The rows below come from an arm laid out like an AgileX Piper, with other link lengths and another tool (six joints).
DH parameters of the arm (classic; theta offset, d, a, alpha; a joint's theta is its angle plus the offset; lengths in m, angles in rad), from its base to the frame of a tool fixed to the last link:
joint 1: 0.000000 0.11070 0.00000 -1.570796
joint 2: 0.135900 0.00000 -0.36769 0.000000
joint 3: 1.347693 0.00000 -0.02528 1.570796
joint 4: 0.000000 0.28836 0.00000 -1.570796
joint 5: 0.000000 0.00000 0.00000 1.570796
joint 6: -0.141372 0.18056 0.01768 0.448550
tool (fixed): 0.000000 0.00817 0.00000 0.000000
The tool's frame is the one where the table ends.
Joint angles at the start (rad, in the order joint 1, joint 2, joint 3, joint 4, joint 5, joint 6): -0.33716 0.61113 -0.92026 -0.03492 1.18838 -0.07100
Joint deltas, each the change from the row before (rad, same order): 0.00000 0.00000 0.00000 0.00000 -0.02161 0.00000; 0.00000 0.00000 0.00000 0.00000 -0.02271 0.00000; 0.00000 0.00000 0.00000 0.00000 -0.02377 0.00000; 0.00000 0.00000 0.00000 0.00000 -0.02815 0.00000; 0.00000 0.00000 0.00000 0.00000 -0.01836 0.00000; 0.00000 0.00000 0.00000 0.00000 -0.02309 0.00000; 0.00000 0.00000 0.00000 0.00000 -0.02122 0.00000; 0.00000 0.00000 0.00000 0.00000 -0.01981 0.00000; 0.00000 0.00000 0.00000 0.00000 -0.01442 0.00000
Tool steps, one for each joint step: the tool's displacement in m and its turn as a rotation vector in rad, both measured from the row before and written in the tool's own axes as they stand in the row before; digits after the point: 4 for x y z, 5 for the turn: -0.0040 -0.0006 0.0007 0.00455 -0.01903 0.00916; -0.0042 -0.0007 0.0007 0.00479 -0.02000 0.00963; -0.0044 -0.0007 0.0007 0.00501 -0.02094 0.01008; -0.0052 -0.0008 0.0008 0.00593 -0.02480 0.01193; -0.0034 -0.0005 0.0006 0.00387 -0.01617 0.00778; -0.0042 -0.0007 0.0007 0.00487 -0.02034 0.00979; -0.0039 -0.0006 0.0006 0.00447 -0.01869 0.00900; -0.0036 -0.0006 0.0006 0.00418 -0.01745 0.00840; -0.0027 -0.0004 0.0004 0.00304 -0.01270 0.00611
